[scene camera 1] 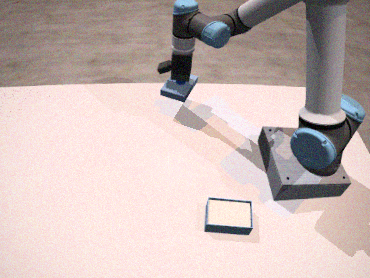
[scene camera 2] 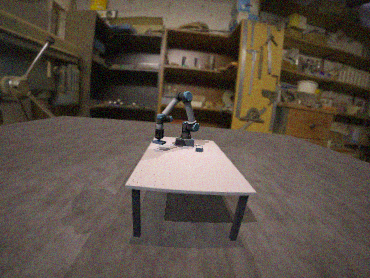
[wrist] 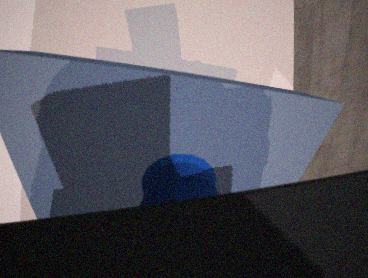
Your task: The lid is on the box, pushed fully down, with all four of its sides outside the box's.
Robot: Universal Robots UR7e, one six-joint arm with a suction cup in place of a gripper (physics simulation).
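Places are measured from the arm's base along level axes (x ahead, y left, z up), in metres.
Pixels of known places: end effector, tool point: (scene camera 1: 180, 84) (scene camera 2: 159, 141) (wrist: 178, 168); arm's base, origin of the base link: (scene camera 2: 185, 138).
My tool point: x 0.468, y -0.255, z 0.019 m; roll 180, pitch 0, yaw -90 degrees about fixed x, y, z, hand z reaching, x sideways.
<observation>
Ahead of a thing's pixels: the offset from my tool point to its top centre. Level surfaces: height alone.
A blue lid {dx +0.003, dy +0.004, dz +0.013 m} (scene camera 1: 171, 92) (wrist: 220, 130) (scene camera 2: 159, 143) hangs level at the suction cup, a little above the table near its far edge; its shadow lies apart from it in scene camera 1. My gripper, a blue suction cup (scene camera 1: 180, 81) (wrist: 179, 175), sits on the lid's top face and holds it. The dark tool body hides the near part of the lid in the wrist view. The box {dx -0.191, dy +0.462, dz -0.045 m} (scene camera 1: 228, 231) (scene camera 2: 199, 149) stands upright on the table, open at the top, with dark blue walls and a pale inside, well apart from the lid.
The arm's grey base block (scene camera 1: 310, 191) (scene camera 2: 184, 143) stands on the white table {dz -0.093 m} (scene camera 1: 100, 200) (scene camera 2: 190, 175), between the lid and the box and further right. The table's far edge runs just behind the lid. Shelves (scene camera 2: 162, 65) stand along the back wall.
</observation>
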